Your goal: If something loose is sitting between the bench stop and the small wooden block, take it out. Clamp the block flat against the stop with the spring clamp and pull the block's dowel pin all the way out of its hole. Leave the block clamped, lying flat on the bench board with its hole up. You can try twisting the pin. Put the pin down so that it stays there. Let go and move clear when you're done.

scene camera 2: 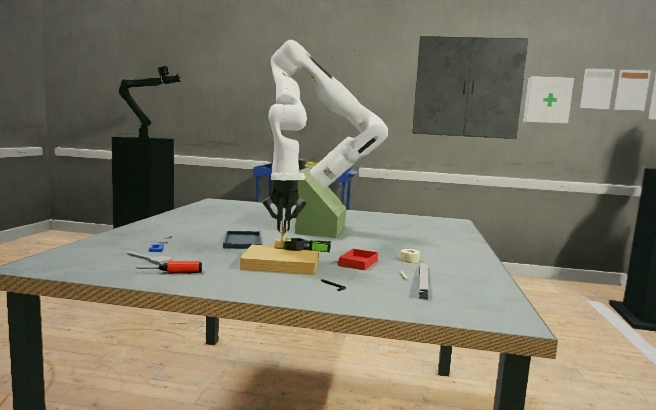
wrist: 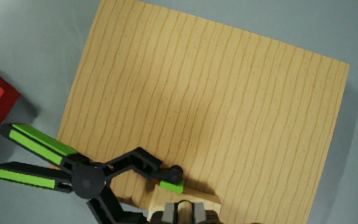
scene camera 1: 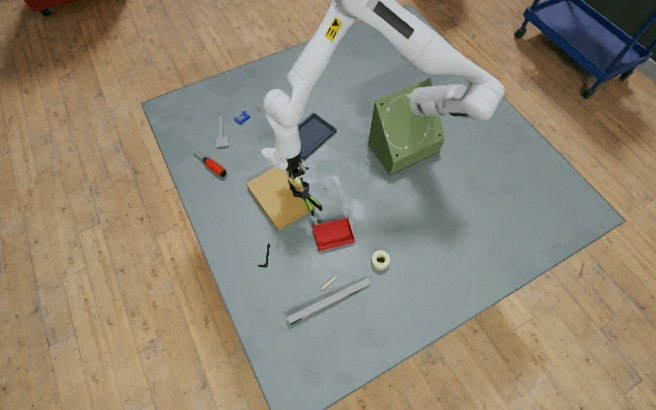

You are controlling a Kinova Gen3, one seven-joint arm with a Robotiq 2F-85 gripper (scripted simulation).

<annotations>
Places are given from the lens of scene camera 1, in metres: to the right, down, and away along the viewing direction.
wooden bench board (scene camera 1: 271,190): -0.19, -0.05, 1.29
grey bar (scene camera 1: 296,317): -0.09, 0.33, 1.11
red tray (scene camera 1: 335,233): 0.03, 0.09, 1.25
The marked spots on the wooden bench board and the grey bar are 0.43 m apart.
</annotations>
